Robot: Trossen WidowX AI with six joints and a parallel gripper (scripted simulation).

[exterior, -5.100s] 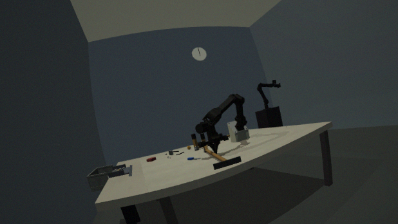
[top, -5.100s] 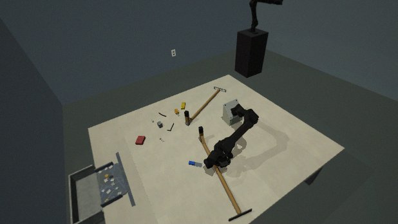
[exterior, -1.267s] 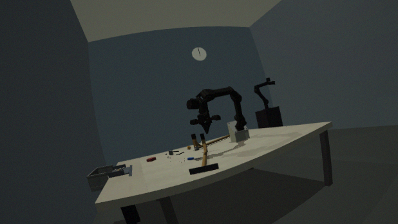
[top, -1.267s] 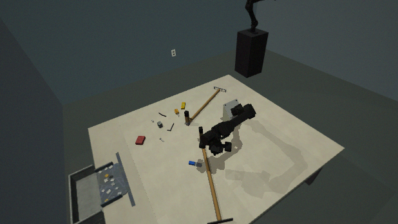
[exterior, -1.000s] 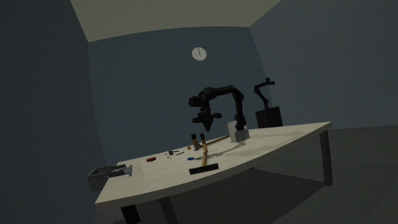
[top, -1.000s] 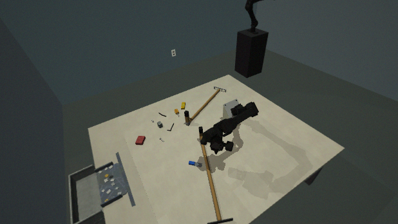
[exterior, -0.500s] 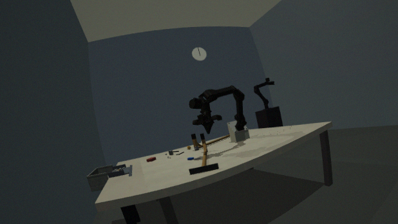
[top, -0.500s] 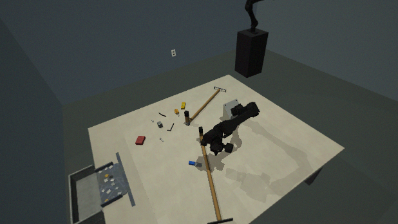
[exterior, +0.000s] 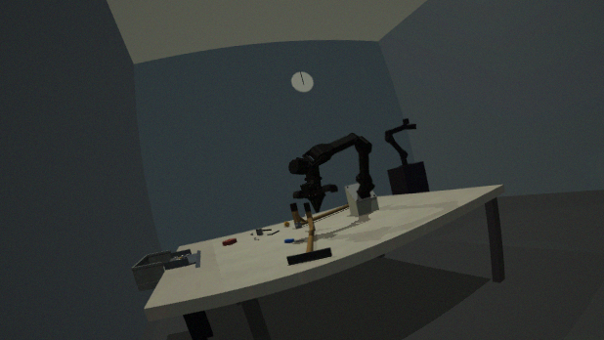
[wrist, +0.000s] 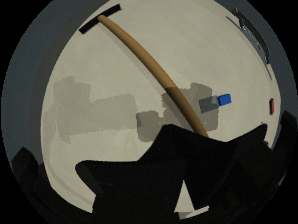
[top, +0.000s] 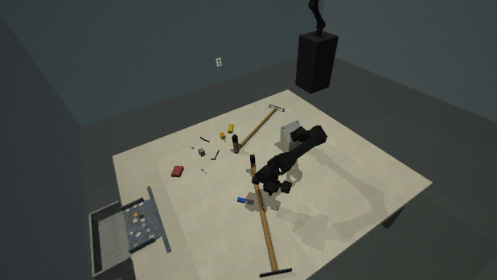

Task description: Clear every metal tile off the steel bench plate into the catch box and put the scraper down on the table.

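My gripper tip is now 5 cm short of the long scraper and 5 cm above it. The rest, counted from my gripper tip: black hex key 51 cm to the right, 11 cm below, 11 cm ahead; then grey piece 59 cm to the right, 16 cm ahead, 9 cm below; then blue piece 11 cm below, 10 cm to the right, 10 cm ahead.
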